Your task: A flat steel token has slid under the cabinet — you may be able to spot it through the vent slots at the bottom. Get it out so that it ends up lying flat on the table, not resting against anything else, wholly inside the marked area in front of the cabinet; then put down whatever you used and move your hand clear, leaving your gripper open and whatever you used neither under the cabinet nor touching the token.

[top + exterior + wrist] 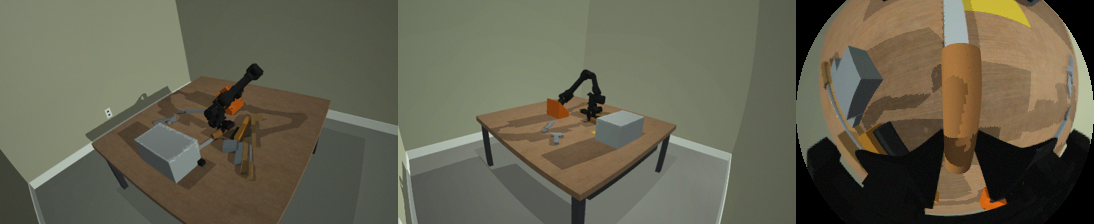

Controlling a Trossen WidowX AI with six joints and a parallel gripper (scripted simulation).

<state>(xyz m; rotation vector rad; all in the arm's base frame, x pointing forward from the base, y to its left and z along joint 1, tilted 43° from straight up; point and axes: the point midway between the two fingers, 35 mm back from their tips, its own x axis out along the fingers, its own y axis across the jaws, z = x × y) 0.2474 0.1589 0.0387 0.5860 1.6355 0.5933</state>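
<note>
Now: gripper tip 8 cm short of the grey block, 14 cm to the right of it and 1 cm below it. Round my gripper tip: wooden stick 6 cm ahead, 23 cm to the left; orange bar 10 cm behind, 9 cm to the left, 1 cm above; grey t-piece 12 cm ahead, 42 cm to the right.
</note>
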